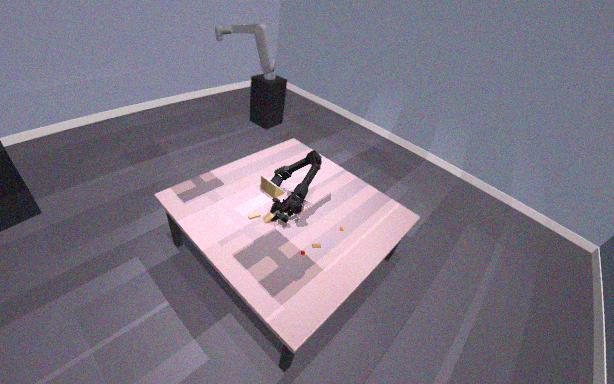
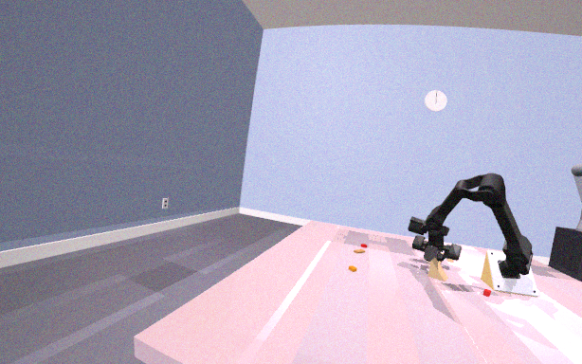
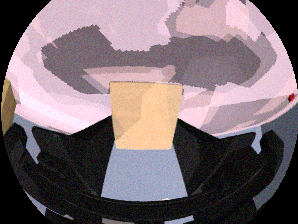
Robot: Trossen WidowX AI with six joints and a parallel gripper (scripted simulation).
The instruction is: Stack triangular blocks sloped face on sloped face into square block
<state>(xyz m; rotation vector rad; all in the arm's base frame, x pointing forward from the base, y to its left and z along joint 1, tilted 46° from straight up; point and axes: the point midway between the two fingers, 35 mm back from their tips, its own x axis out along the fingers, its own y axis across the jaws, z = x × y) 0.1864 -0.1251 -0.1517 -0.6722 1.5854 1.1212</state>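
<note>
The red cube is 5 cm behind my gripper tip and 31 cm to the left of it. The rest, counted from my gripper tip: tan triangular block 1 cm above; orange bit 37 cm ahead, 26 cm to the left, 1 cm below.
</note>
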